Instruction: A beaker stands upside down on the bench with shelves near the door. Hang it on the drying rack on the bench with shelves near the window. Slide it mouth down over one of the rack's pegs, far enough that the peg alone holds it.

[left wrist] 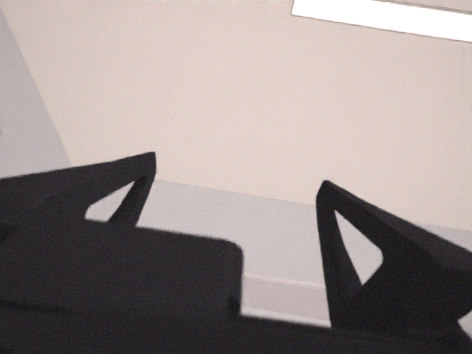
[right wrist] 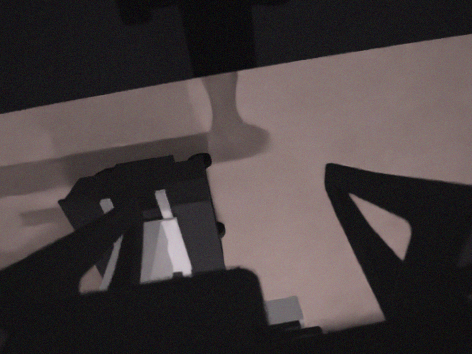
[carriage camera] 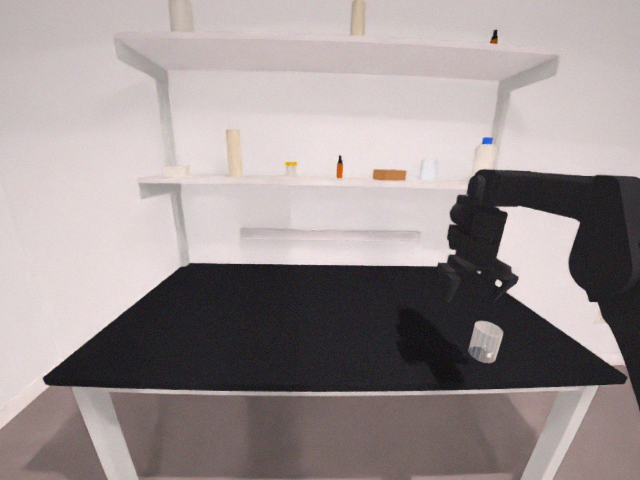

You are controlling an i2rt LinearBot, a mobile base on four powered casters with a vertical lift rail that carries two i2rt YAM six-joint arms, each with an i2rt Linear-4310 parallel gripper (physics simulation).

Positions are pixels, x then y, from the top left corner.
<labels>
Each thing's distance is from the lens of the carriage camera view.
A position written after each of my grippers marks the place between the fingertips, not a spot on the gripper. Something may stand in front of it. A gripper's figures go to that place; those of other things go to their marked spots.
my right gripper (carriage camera: 468, 302): 0.66 m
clear beaker (carriage camera: 486, 338): 0.85 m
</labels>
